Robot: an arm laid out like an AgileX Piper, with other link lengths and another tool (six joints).
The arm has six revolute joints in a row. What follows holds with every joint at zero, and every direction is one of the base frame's. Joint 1 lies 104.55 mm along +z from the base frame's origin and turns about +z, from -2.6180 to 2.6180 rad. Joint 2 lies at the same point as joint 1 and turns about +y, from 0.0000 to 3.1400 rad. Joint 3 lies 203.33 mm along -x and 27.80 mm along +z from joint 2 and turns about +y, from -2.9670 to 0.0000 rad. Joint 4 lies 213.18 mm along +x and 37.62 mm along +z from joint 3 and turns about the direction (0.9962, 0, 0.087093), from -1.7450 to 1.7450 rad. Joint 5 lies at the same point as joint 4 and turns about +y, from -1.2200 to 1.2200 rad. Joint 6 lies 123.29 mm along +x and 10.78 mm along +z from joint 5 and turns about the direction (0.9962, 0, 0.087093), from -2.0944 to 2.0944 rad. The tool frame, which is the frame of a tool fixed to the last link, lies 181.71 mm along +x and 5.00 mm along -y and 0.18 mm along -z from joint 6; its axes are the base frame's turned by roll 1.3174, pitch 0.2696 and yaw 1.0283 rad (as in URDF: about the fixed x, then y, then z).
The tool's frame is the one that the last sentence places.
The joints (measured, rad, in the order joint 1, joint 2, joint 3, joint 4, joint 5, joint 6), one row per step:
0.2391 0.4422 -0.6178 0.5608 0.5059 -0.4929
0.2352 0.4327 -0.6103 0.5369 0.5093 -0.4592
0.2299 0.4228 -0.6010 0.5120 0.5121 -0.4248
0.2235 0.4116 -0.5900 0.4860 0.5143 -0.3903
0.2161 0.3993 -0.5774 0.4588 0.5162 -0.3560
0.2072 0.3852 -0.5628 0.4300 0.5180 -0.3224
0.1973 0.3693 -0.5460 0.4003 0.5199 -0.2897
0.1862 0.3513 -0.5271 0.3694 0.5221 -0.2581
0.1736 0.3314 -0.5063 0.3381 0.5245 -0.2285
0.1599 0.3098 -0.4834 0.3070 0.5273 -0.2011
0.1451 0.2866 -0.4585 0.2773 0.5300 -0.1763
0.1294 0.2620 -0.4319 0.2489 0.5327 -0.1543
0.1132 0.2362 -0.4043 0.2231 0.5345 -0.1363
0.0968 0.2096 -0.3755 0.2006 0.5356 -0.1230
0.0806 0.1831 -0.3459 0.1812 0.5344 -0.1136
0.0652 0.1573 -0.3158 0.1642 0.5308 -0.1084
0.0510 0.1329 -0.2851 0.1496 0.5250 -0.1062
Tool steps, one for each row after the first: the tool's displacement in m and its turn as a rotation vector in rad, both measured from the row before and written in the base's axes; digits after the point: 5 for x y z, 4 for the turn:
0.00006 -0.00373 -0.00333 0.0061 0.0112 -0.0142
0.00034 -0.00441 -0.00396 0.0058 0.0119 -0.0167
0.00046 -0.00504 -0.00425 0.0051 0.0113 -0.0187
0.00054 -0.00563 -0.00462 0.0040 0.0108 -0.0204
0.00059 -0.00643 -0.00503 0.0021 0.0099 -0.0225
0.00050 -0.00697 -0.00554 0.0005 0.0095 -0.0238
0.00037 -0.00761 -0.00598 -0.0015 0.0087 -0.0253
0.00026 -0.00823 -0.00630 -0.0035 0.0078 -0.0267
0.00006 -0.00863 -0.00682 -0.0053 0.0075 -0.0274
-0.00013 -0.00885 -0.00715 -0.0063 0.0070 -0.0278
-0.00033 -0.00901 -0.00744 -0.0075 0.0065 -0.0278
-0.00046 -0.00887 -0.00717 -0.0084 0.0047 -0.0270
-0.00060 -0.00849 -0.00717 -0.0095 0.0037 -0.0254
-0.00052 -0.00805 -0.00683 -0.0099 0.0020 -0.0238
-0.00038 -0.00752 -0.00653 -0.0114 0.0004 -0.0216
-0.00025 -0.00684 -0.00655 -0.0119 0.0001 -0.0192

